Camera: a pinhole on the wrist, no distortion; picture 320 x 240 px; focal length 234.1 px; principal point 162.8 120.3 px. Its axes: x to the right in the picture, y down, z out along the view. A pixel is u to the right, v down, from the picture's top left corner.
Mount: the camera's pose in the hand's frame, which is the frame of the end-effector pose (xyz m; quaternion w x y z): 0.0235 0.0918 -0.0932 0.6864 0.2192 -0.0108 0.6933
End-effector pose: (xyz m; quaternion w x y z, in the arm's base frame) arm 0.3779 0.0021 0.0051 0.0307 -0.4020 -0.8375 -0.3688
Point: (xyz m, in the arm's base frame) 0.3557 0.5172 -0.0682
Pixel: 265 46
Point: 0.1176 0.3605 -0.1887
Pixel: 123 43
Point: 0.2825 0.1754 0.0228
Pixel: 148 15
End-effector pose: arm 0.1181 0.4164 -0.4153 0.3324 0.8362 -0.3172 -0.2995
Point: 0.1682 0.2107 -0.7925
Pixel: 99 54
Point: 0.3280 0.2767 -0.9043
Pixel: 15 15
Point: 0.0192 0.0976 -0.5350
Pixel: 263 71
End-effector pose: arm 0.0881 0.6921 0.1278 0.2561 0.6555 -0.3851 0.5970
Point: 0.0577 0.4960 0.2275
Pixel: 275 68
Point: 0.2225 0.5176 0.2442
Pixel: 155 101
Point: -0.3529 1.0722 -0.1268
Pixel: behind the camera
